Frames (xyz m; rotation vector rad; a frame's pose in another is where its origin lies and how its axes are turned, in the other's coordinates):
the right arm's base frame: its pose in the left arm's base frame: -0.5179 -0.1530 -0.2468 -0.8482 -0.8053 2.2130
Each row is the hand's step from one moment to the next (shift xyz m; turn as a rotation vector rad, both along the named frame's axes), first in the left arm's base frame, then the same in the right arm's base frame.
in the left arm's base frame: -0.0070 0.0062 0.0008 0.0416 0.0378 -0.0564
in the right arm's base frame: 0.0084 -0.0021 0.0037 0.0222 0.0033 -0.0764
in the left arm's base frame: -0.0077 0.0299 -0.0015 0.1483 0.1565 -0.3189
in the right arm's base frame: 0.0267 -0.0148 -0.0046 0.1360 0.0825 -0.3506
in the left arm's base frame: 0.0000 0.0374 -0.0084 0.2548 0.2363 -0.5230
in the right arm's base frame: 0.0300 -0.0170 -0.0167 0.2013 0.1440 -0.5771
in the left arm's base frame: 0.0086 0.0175 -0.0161 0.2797 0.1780 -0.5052
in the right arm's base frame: 0.0131 -0.0021 -0.0215 0.1381 0.1590 -0.5664
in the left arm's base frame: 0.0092 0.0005 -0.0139 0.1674 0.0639 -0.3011
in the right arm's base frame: -0.0003 0.0066 -0.0153 0.0514 0.1205 -0.3250
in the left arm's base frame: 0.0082 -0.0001 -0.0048 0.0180 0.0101 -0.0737
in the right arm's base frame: -0.0033 0.0008 -0.0089 0.0223 0.0405 -0.0610
